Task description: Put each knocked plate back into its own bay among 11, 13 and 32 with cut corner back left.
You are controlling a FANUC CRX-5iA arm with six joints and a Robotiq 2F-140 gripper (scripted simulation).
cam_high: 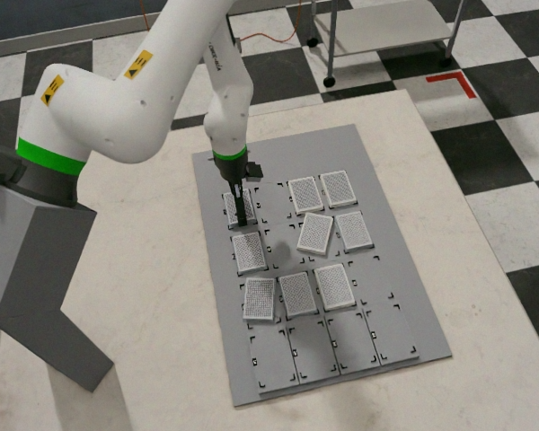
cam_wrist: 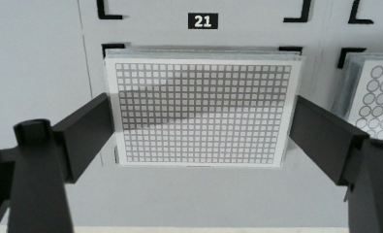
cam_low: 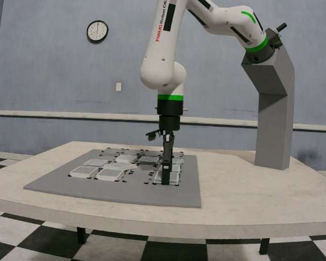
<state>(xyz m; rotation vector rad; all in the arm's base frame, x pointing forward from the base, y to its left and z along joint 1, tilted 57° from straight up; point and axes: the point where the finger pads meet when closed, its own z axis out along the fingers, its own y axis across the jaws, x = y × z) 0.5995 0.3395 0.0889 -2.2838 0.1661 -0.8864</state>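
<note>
My gripper is now 10 mm above the plate. From my hand the other things lie so: bay label 21: 60 mm ahead, 10 mm to the left, 20 mm below; bay label 11: 50 mm behind, 10 mm to the right, 20 mm below.
</note>
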